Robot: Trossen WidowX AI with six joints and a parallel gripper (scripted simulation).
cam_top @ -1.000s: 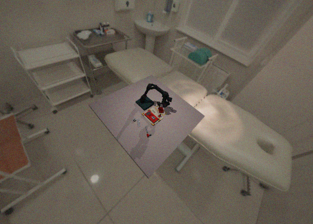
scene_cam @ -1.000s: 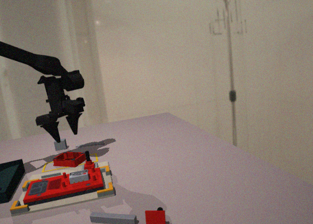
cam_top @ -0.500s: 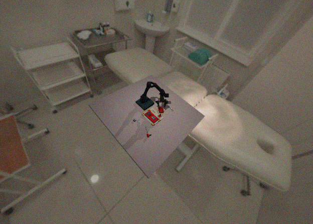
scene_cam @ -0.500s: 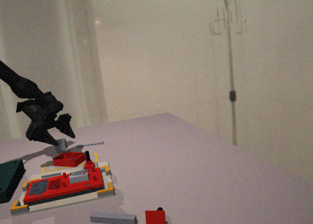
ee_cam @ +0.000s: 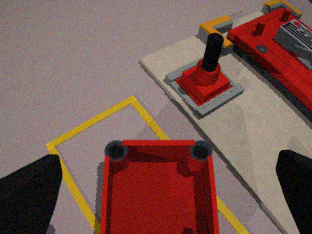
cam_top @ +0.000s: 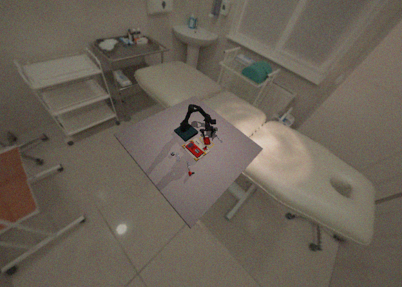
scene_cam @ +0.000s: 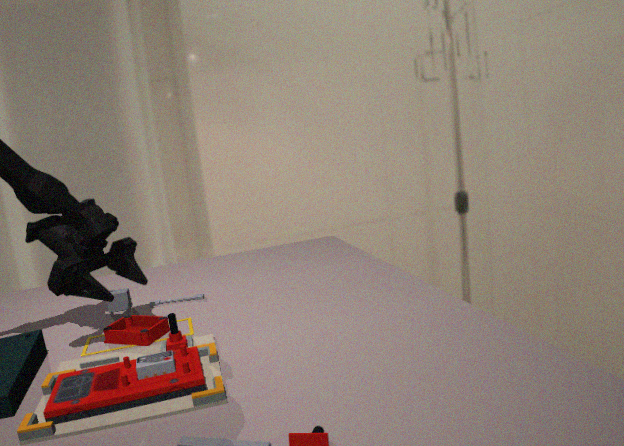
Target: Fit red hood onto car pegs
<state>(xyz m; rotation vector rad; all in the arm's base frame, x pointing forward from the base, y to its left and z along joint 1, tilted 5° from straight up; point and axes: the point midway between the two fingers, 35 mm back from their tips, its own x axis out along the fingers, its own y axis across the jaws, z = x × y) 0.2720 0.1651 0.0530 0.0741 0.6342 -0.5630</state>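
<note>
My gripper tip is now 10 mm to the right of the red hood and 80 mm above it. Also, from my gripper tip: grey engine block: 50 mm ahead, 200 mm to the right, 60 mm below.
</note>
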